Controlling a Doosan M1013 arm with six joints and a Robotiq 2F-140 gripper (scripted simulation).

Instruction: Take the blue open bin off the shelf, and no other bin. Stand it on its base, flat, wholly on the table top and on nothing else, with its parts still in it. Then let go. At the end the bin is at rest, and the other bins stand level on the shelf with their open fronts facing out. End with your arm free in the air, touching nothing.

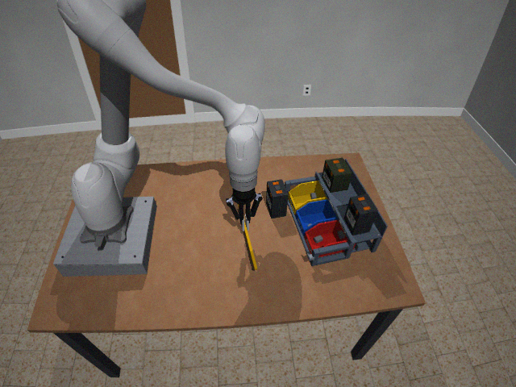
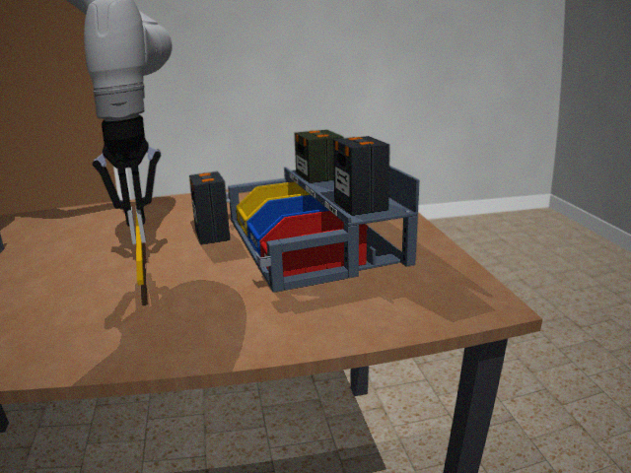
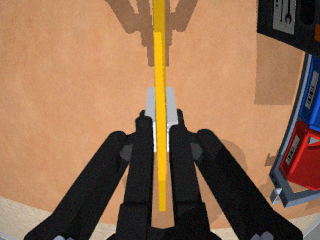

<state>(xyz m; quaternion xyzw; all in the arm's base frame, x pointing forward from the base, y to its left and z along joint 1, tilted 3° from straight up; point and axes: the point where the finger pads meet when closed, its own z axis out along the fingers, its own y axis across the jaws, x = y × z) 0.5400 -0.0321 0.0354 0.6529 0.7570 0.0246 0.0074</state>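
My hand is 14 cm short of the black box, 13 cm to the right of it and 2 cm above it. Round my hand: yellow bin: 29 cm ahead, 16 cm to the left, 5 cm below; then blue open bin: 30 cm ahead, 5 cm to the left, 5 cm below; then yellow strip: 3 cm below.
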